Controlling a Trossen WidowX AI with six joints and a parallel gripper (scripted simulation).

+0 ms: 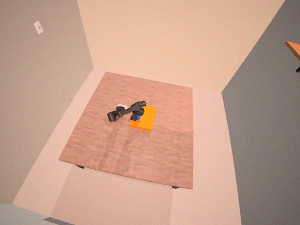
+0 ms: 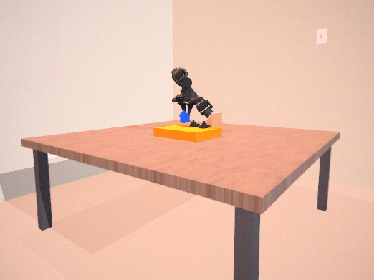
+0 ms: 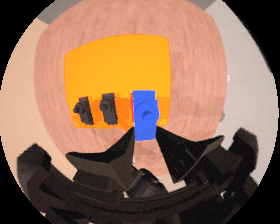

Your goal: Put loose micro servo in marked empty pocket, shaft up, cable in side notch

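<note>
My gripper tip is 120 mm short of the orange robot deck, 90 mm above it and 80 mm to the right of it.
</note>
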